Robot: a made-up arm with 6 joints. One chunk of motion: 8 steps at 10 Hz.
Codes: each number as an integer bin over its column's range. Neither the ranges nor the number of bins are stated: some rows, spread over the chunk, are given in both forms.
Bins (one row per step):
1: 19 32 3 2 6 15
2: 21 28 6 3 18 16
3: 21 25 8 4 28 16
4: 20 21 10 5 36 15
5: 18 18 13 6 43 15
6: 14 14 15 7 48 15
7: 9 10 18 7 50 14
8: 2 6 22 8 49 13
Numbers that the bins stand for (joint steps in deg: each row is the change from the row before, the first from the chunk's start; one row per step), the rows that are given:
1: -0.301 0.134 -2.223 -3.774 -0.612 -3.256
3: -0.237 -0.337 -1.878 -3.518 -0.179 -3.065
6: -0.461 -1.078 -1.394 -3.134 0.215 -3.256
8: -0.846 -1.616 -0.911 -3.007 0.234 -3.638
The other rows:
2: -0.237 -0.136 -2.016 -3.646 -0.376 -3.065
4: -0.269 -0.607 -1.740 -3.390 -0.021 -3.256
5: -0.333 -0.809 -1.532 -3.262 0.116 -3.256
7: -0.621 -1.347 -1.187 -3.134 0.254 -3.447

